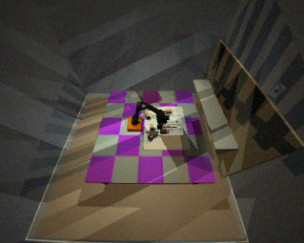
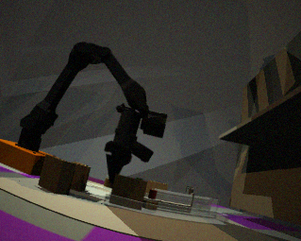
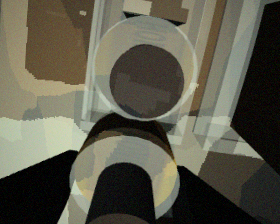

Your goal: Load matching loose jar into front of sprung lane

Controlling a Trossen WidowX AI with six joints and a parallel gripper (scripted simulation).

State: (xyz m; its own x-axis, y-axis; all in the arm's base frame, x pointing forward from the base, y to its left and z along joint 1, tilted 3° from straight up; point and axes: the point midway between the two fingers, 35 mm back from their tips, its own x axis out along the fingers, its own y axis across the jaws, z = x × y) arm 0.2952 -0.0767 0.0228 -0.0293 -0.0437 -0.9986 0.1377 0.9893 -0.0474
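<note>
Now: gripper tip 180 mm short of the clear lane tray and 30 mm above it.
</note>
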